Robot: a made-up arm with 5 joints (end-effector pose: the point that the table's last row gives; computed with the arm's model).
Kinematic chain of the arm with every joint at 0, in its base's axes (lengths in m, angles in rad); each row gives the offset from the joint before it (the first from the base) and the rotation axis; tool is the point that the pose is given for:
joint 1: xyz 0 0 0.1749 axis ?
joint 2: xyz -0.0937 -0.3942 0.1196 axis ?
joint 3: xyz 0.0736 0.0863 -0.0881 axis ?
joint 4: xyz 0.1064 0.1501 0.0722 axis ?
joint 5: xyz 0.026 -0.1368 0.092 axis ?
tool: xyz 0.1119 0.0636 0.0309
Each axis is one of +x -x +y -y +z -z.
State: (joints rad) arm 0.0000 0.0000 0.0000 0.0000 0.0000
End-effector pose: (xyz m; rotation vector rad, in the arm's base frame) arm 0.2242 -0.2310 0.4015 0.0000 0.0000 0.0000
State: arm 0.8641 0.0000 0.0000 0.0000 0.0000
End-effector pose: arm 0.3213 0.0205 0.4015 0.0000 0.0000 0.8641
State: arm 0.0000 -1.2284 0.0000 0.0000 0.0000
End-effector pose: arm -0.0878 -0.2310 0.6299 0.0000 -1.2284 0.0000
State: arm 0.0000 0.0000 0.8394 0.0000 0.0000
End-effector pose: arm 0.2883 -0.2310 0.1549 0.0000 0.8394 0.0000
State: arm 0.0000 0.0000 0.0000 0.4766 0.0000
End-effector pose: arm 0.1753 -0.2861 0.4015 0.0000 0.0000 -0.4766
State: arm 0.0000 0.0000 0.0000 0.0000 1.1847
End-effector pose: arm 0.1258 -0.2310 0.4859 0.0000 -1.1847 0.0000
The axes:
joint 1: +z
joint 2: +y
joint 3: +y
joint 4: -z
joint 5: -y

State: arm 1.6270 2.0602 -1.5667 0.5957 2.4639
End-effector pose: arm 0.1790 -0.0977 0.4568 0.9646 -1.9375 0.9320
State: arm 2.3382 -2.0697 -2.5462 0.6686 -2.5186
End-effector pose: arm 0.1204 0.1434 0.3700 -2.0822 1.3220 -1.6360
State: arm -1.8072 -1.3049 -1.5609 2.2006 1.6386
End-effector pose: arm -0.0745 0.1377 0.0938 -0.0896 1.3577 0.4954
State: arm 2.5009 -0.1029 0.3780 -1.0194 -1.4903
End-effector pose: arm -0.0759 0.2313 0.2123 2.0280 0.1451 -1.8179
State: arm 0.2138 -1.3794 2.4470 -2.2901 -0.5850
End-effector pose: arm 0.1516 0.0258 0.3491 0.5188 0.9170 2.5636
